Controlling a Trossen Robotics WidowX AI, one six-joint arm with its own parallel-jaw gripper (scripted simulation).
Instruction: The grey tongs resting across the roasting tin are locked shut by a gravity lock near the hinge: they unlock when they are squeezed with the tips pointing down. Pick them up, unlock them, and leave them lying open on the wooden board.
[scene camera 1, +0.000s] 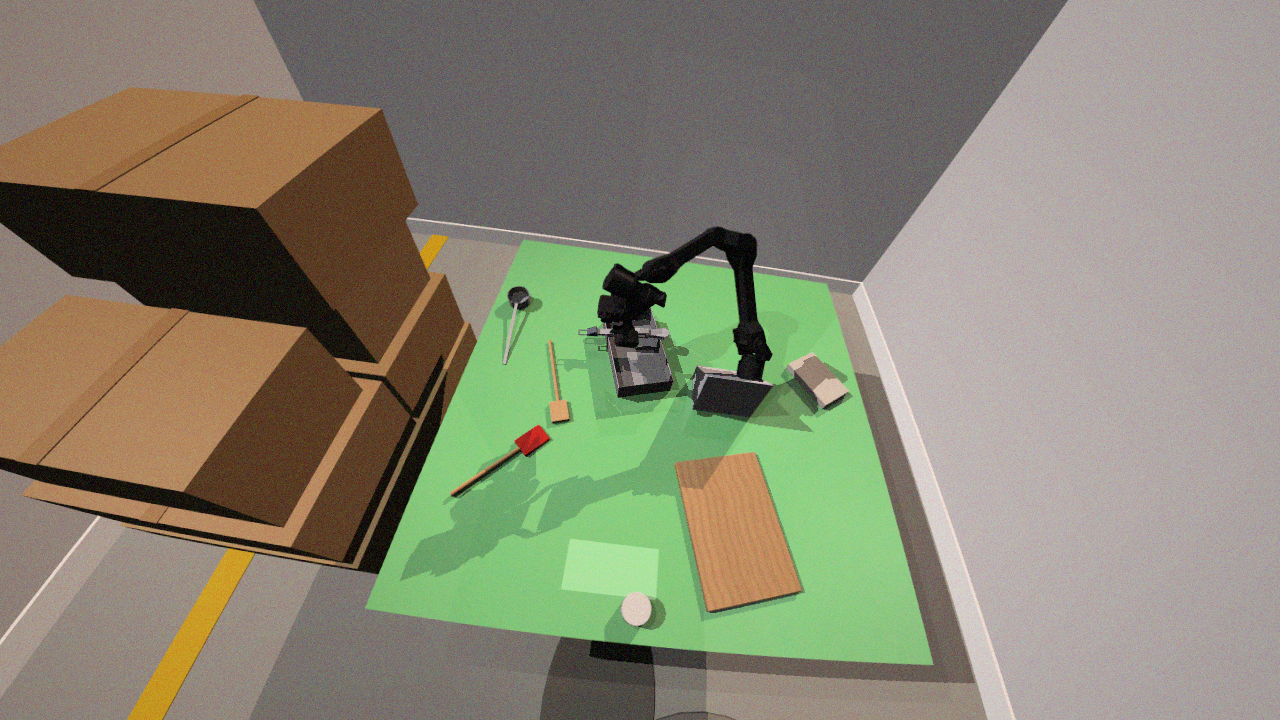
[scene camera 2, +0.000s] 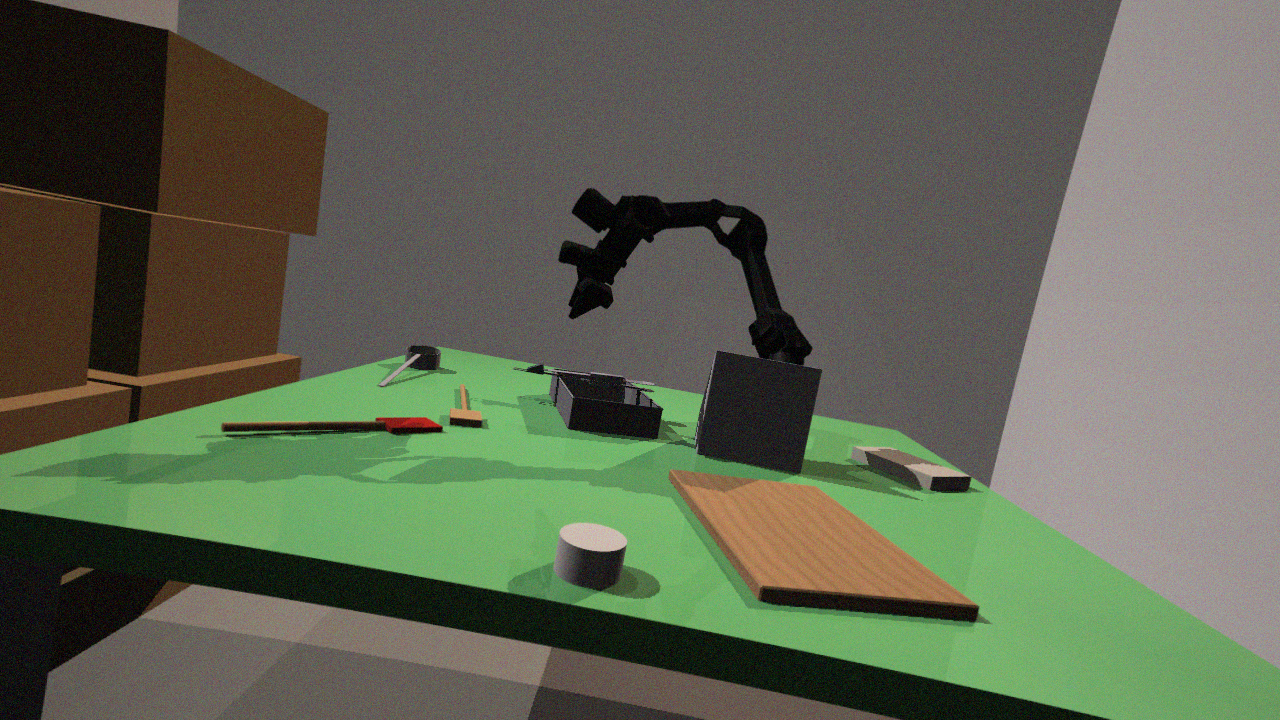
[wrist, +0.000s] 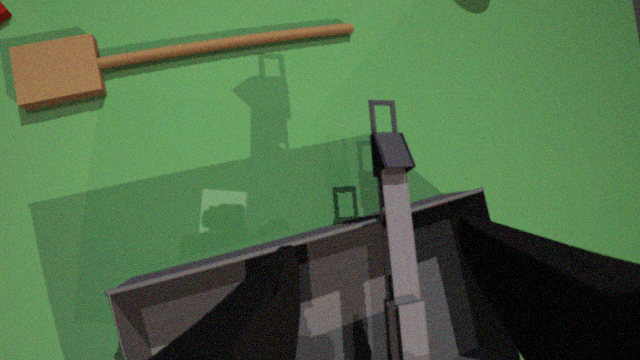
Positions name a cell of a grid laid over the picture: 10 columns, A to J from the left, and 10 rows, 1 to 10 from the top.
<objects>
gripper: scene camera 1 E5; scene camera 2 E5; wrist F7
flat block: scene camera 1 G6; scene camera 2 H7; not seen in the wrist view (out of frame)
</objects>
